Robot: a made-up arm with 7 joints. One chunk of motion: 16 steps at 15 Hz.
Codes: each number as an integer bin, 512 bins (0 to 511) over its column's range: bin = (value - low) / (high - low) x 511, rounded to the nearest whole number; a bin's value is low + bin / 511 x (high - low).
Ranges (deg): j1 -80.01..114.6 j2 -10..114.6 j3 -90.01..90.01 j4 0..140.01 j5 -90.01..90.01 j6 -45.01..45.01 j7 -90.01..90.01
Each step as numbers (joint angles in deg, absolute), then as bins.
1 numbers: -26.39 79.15 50.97 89.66 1.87 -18.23 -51.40
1 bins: 141 366 400 327 261 152 110
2 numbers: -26.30 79.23 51.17 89.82 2.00 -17.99 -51.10
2 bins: 141 366 401 328 261 153 110
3 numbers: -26.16 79.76 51.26 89.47 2.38 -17.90 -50.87
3 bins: 141 368 401 327 262 154 111
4 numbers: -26.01 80.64 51.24 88.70 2.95 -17.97 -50.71
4 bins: 142 372 401 324 264 153 112
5 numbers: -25.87 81.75 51.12 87.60 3.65 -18.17 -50.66
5 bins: 142 376 401 320 266 152 112
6 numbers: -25.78 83.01 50.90 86.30 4.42 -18.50 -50.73
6 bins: 142 381 400 315 268 150 111
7 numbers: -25.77 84.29 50.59 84.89 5.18 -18.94 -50.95
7 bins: 142 387 399 310 270 148 111
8 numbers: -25.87 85.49 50.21 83.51 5.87 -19.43 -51.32
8 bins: 142 392 398 305 272 145 110
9 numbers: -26.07 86.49 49.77 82.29 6.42 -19.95 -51.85
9 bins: 142 396 397 300 274 142 108
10 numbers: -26.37 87.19 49.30 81.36 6.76 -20.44 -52.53
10 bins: 141 399 395 297 275 139 106
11 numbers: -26.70 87.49 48.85 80.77 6.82 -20.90 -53.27
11 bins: 140 400 394 295 275 137 104
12 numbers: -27.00 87.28 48.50 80.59 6.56 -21.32 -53.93
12 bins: 139 399 393 294 274 134 102
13 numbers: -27.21 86.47 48.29 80.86 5.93 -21.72 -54.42
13 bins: 139 396 393 295 272 132 101
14 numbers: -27.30 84.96 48.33 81.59 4.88 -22.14 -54.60
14 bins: 138 389 393 298 269 130 101
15 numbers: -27.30 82.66 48.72 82.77 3.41 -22.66 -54.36
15 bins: 138 380 394 302 265 127 101
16 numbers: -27.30 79.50 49.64 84.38 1.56 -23.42 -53.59
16 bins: 138 367 396 308 260 123 103
